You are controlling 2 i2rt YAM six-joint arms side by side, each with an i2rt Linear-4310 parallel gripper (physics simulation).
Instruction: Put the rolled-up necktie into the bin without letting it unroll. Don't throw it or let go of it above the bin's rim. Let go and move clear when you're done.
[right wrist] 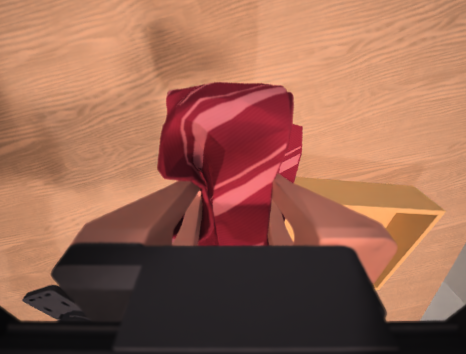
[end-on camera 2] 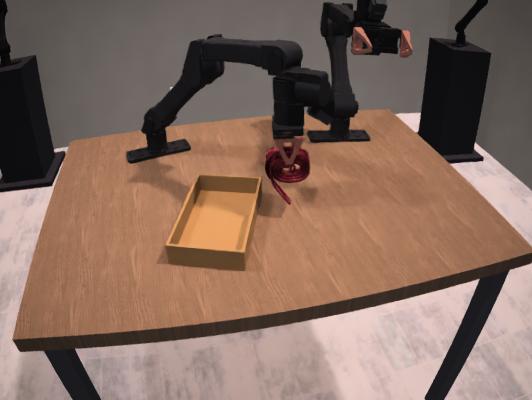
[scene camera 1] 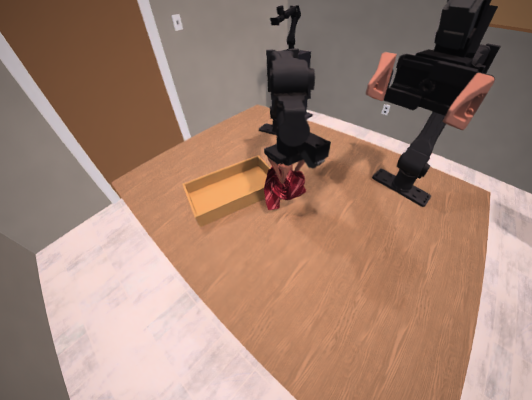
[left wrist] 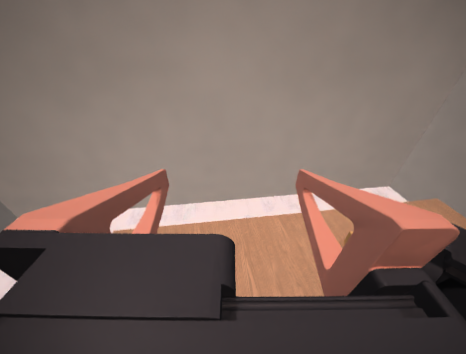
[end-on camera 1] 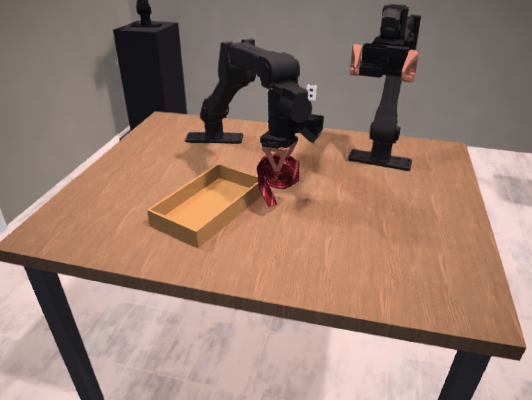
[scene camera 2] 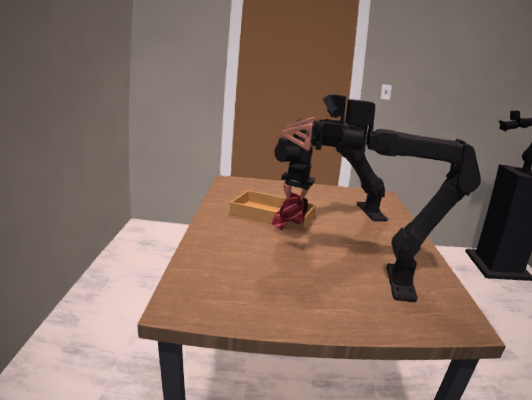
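The red striped necktie is a roll held above the table, with one loose end hanging below it. My right gripper points down and is shut on the necktie. The bin, an open tan box, stands on the table beside the necktie, to its left in both end-on views. My left gripper is open, empty and raised high, away from the bin.
The wooden table carries both arm bases at its back in the end-on views. The bin's near wall stands close to the hanging end. Dark pedestals stand behind the table.
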